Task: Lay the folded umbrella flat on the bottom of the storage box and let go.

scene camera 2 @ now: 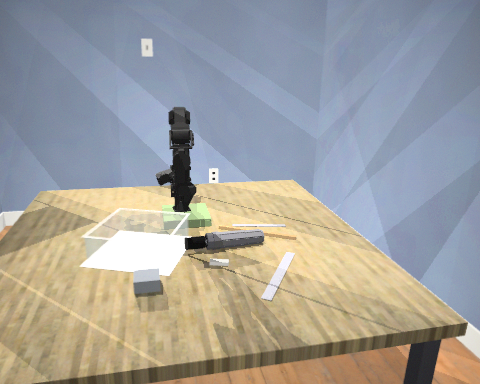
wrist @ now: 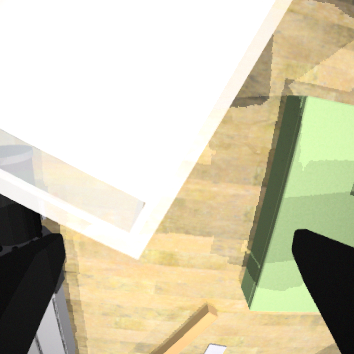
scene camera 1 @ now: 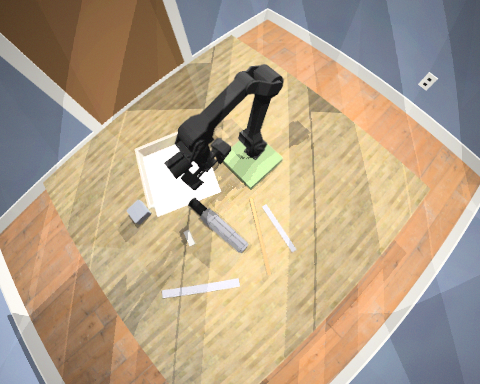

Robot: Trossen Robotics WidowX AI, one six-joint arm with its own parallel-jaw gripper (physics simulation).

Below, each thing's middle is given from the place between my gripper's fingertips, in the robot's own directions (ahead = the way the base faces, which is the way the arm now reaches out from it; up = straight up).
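Labels:
The storage box (scene camera 2: 138,239) is 16 cm to the right of my hand, and it's also 7 cm ahead of the hand and 7 cm below it.

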